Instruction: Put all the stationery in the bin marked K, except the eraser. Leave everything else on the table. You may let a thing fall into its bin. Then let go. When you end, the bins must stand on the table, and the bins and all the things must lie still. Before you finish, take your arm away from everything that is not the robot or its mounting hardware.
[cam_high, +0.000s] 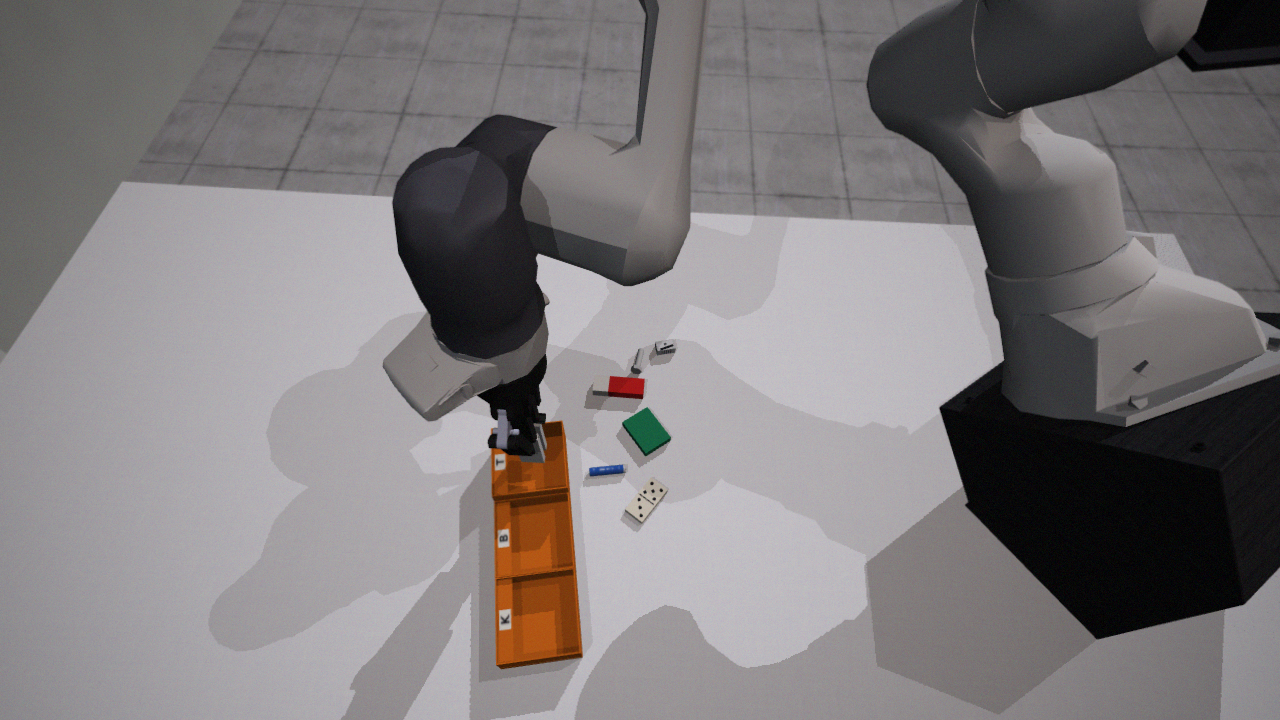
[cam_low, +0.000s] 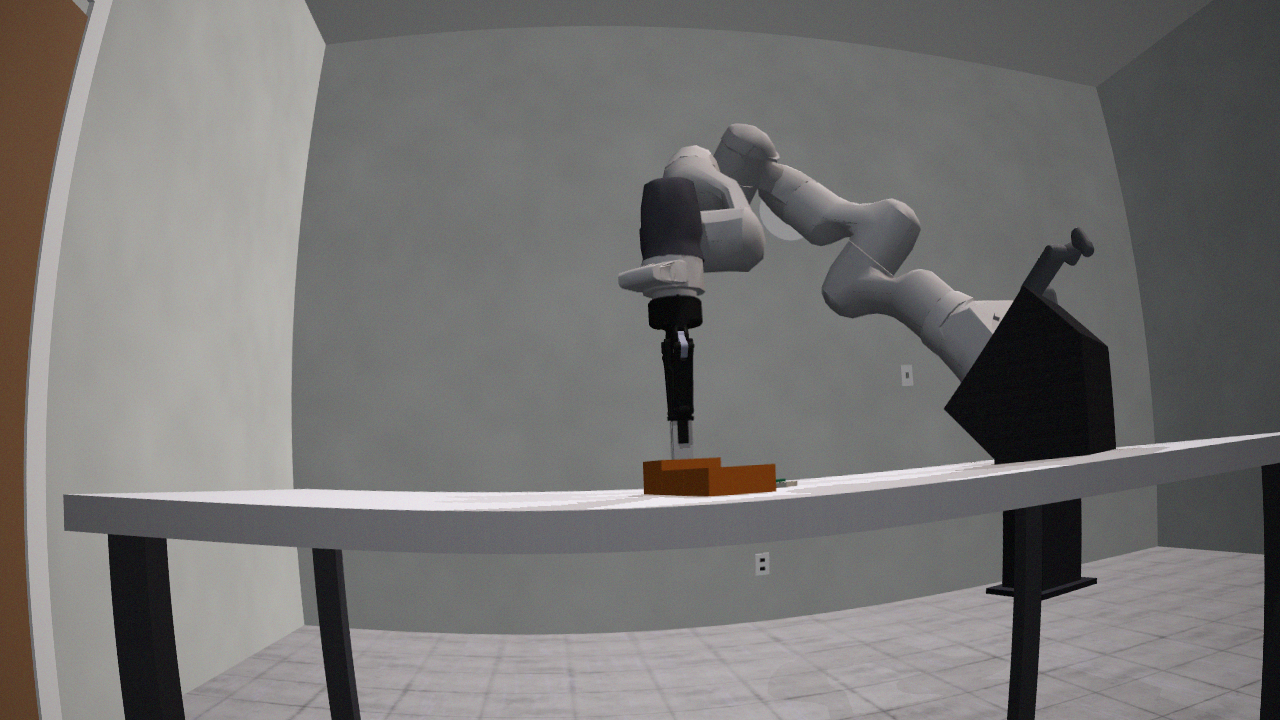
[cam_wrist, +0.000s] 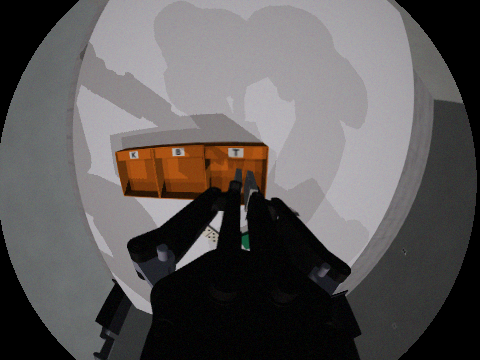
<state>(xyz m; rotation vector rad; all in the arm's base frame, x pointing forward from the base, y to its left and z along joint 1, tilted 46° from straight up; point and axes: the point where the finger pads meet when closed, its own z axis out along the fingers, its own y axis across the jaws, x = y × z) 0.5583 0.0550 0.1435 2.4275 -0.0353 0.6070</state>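
My gripper is now 9 cm to the right of the tray, 4 cm above it and 1 cm short of it. Round my hand: eraser: 10 cm behind, 9 cm to the right, 6 cm below; green pad: 14 cm behind, 6 cm below, 3 cm to the right; small blue pen-like stick: 8 cm behind, 6 cm below, 2 cm to the left.
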